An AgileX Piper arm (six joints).
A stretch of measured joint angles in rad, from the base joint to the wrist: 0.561, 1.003, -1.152, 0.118, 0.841, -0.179; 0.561, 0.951, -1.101, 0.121, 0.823, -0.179; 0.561, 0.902, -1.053, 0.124, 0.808, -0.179; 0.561, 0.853, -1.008, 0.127, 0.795, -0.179; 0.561, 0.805, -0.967, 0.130, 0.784, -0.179; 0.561, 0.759, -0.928, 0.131, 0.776, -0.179; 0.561, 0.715, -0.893, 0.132, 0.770, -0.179; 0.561, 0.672, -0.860, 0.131, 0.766, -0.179; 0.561, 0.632, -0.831, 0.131, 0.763, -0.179; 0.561, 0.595, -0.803, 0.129, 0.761, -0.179
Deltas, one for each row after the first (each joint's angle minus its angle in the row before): 0.000, -0.052, 0.051, 0.003, -0.018, 0.000; 0.000, -0.049, 0.048, 0.003, -0.015, 0.000; 0.000, -0.049, 0.045, 0.003, -0.013, 0.000; 0.000, -0.048, 0.041, 0.003, -0.011, 0.000; 0.000, -0.046, 0.039, 0.001, -0.008, 0.000; 0.000, -0.044, 0.035, 0.001, -0.006, 0.000; 0.000, -0.043, 0.033, -0.001, -0.004, 0.000; 0.000, -0.040, 0.029, 0.000, -0.003, 0.000; 0.000, -0.037, 0.028, -0.002, -0.002, 0.000
